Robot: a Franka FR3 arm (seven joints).
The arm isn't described. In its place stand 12 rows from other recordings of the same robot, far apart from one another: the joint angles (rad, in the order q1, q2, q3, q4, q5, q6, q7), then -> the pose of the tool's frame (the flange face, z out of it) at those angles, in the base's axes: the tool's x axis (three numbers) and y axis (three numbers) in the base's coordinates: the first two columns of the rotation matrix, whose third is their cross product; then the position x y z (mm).
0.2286, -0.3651, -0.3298, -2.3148, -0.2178, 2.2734, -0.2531 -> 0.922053 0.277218 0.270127 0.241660 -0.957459 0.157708 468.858 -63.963 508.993
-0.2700, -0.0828, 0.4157, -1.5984, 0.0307, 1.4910, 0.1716 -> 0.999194 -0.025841 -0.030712 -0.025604 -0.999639 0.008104 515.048 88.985 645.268
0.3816, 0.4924, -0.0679, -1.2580, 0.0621, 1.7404, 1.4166 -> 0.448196 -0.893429 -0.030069 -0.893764 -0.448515 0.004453 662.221 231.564 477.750
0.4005, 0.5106, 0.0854, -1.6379, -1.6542, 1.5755, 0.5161 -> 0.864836 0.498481 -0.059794 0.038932 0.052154 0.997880 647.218 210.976 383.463
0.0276, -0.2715, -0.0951, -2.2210, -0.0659, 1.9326, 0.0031 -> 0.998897 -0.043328 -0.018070 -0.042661 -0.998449 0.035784 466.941 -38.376 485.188
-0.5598, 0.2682, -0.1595, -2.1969, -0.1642, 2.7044, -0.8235 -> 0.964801 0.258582 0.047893 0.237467 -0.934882 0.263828 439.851 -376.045 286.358
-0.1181, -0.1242, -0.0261, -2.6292, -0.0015, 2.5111, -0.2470 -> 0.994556 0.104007 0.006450 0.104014 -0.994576 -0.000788 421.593 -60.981 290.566
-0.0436, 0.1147, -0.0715, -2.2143, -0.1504, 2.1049, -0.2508 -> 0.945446 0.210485 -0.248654 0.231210 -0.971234 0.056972 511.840 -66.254 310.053
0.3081, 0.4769, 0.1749, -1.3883, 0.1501, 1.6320, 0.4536 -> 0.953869 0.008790 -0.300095 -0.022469 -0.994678 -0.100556 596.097 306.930 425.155
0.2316, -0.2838, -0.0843, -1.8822, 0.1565, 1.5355, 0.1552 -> 0.995919 0.004355 -0.090149 -0.010816 -0.985878 -0.167117 451.511 79.043 620.242
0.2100, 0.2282, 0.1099, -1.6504, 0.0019, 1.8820, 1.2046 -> 0.630794 -0.775604 -0.023170 -0.775941 -0.630652 -0.013934 600.595 193.430 478.526
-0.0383, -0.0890, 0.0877, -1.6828, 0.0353, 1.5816, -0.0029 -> 0.998598 0.051448 -0.012463 0.051090 -0.998314 -0.027538 525.743 31.799 620.511
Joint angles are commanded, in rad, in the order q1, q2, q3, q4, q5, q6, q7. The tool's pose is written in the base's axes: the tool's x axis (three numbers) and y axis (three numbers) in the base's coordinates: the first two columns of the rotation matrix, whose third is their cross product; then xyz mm. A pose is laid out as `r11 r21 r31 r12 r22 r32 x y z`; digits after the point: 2 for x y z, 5 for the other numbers.
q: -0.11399, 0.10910, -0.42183, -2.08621, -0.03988, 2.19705, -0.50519
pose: 0.99957 -0.00599 -0.02872 -0.00390 -0.99738 0.07219 485.90 -286.29 379.09
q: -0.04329, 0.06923, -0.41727, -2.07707, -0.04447, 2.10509, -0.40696
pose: 0.99776 -0.03118 -0.05926 -0.02849 -0.99855 0.04571 496.69 -246.27 395.58
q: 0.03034, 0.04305, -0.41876, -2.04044, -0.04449, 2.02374, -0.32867
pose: 0.99659 -0.04045 -0.07186 -0.03801 -0.99866 0.03499 510.81 -209.98 418.76
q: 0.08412, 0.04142, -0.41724, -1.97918, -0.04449, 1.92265, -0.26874
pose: 0.99311 -0.04884 -0.10651 -0.04592 -0.99850 0.02966 523.13 -182.23 439.62
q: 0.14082, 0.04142, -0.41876, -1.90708, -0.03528, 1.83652, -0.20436
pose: 0.99114 -0.06414 -0.11630 -0.06145 -0.99776 0.02661 536.39 -153.47 466.29
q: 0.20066, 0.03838, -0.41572, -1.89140, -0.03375, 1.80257, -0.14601
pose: 0.98970 -0.06126 -0.12939 -0.05803 -0.99791 0.02859 543.42 -119.23 472.52
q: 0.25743, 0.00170, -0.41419, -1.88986, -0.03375, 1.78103, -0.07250
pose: 0.99074 -0.07627 -0.11236 -0.07395 -0.99696 0.02463 541.95 -88.50 490.15
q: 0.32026, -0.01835, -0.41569, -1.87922, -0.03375, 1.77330, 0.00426
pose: 0.99181 -0.09167 -0.08896 -0.08976 -0.99564 0.02529 543.94 -56.26 504.56
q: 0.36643, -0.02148, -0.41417, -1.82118, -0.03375, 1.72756, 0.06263
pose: 0.99194 -0.10404 -0.07227 -0.10220 -0.99435 0.02879 547.97 -30.94 529.87
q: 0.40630, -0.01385, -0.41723, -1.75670, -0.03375, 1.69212, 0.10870
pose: 0.99218 -0.11491 -0.04863 -0.11338 -0.99300 0.03310 553.22 -10.49 553.70
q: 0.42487, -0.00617, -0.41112, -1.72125, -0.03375, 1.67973, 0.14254
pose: 0.99171 -0.12464 -0.03115 -0.12351 -0.99170 0.03571 556.71 3.82 565.65
